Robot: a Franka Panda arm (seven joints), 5 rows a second.
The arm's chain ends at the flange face. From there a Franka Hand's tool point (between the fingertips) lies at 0.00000 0.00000 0.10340 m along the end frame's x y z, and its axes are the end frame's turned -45 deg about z.
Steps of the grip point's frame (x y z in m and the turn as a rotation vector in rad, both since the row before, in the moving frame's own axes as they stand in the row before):
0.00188 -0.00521 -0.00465 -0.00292 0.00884 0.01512
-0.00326 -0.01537 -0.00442 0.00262 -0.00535 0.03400
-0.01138 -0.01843 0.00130 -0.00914 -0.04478 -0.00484
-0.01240 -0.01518 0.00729 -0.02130 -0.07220 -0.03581
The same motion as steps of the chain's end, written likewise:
-0.00322 -0.00459 -0.00465 0.00419 0.00832 0.01512
-0.01259 -0.00875 -0.00442 -0.00193 -0.00564 0.03400
-0.01848 -0.00893 0.00141 -0.03813 -0.02520 -0.00484
-0.01591 -0.00886 0.00758 -0.06611 -0.03599 -0.03581

